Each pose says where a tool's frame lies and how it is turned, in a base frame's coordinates. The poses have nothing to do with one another.
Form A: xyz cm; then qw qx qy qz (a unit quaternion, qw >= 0).
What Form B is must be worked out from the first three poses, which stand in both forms.
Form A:
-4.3 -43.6 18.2 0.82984 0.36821 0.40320 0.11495
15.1 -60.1 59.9 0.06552 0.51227 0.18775 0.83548
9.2 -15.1 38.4 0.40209 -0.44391 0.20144 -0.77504
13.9 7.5 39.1 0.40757 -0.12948 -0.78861 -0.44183
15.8 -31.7 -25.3 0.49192 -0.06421 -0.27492 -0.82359
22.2 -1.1 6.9 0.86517 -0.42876 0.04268 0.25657
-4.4 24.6 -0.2 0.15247 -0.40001 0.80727 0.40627
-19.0 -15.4 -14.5 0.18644 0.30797 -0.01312 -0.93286
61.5 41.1 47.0 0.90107 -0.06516 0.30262 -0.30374
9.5 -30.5 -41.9 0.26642 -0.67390 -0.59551 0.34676
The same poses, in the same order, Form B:
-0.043 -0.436 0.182 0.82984 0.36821 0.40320 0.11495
0.151 -0.601 0.599 0.06552 0.51227 0.18775 0.83548
0.092 -0.151 0.384 0.40209 -0.44391 0.20144 -0.77504
0.139 0.075 0.391 0.40757 -0.12948 -0.78861 -0.44183
0.158 -0.317 -0.253 0.49192 -0.06421 -0.27492 -0.82359
0.222 -0.011 0.069 0.86517 -0.42876 0.04268 0.25657
-0.044 0.246 -0.002 0.15247 -0.40001 0.80727 0.40627
-0.190 -0.154 -0.145 0.18644 0.30797 -0.01312 -0.93286
0.615 0.411 0.470 0.90107 -0.06516 0.30262 -0.30374
0.095 -0.305 -0.419 0.26642 -0.67390 -0.59551 0.34676

